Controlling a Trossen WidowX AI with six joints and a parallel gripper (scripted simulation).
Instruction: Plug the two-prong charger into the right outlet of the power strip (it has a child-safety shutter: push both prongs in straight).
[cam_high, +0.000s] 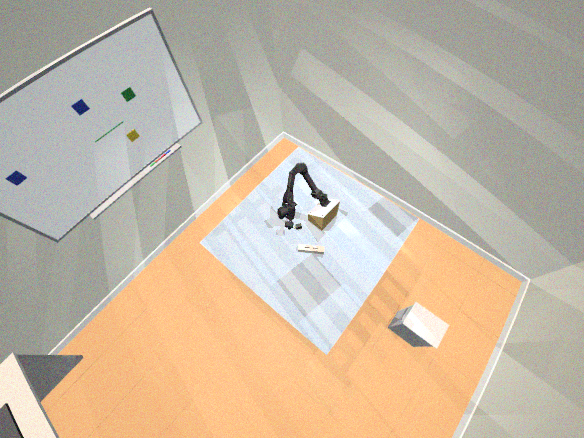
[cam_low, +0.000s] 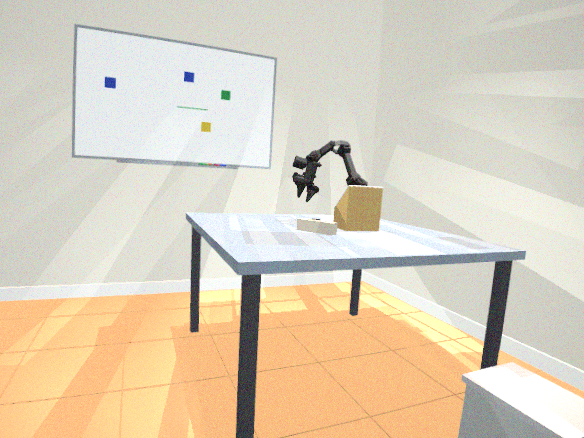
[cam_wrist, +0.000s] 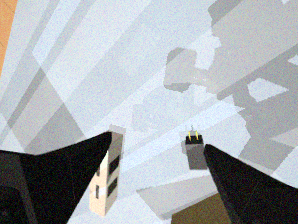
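Right now my gripper tip is 6 cm past the two-prong charger, 1 cm to the right of it and 12 cm above it.
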